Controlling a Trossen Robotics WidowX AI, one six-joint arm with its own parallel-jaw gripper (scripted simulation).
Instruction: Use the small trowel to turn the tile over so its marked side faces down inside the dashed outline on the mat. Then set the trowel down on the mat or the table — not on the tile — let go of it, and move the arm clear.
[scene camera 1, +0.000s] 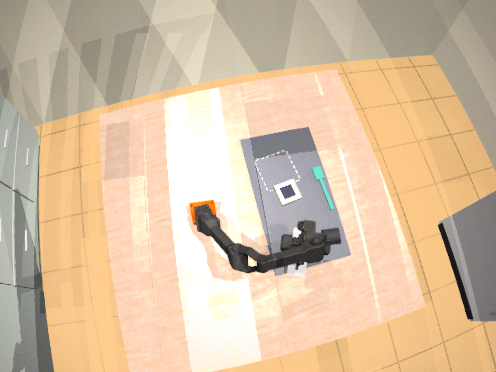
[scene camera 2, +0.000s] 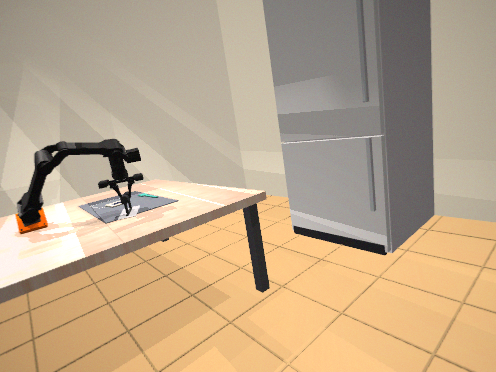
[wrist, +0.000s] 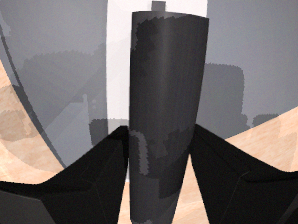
same spot on grey mat: (scene camera 2: 107, 214) = (scene camera 1: 276, 236)
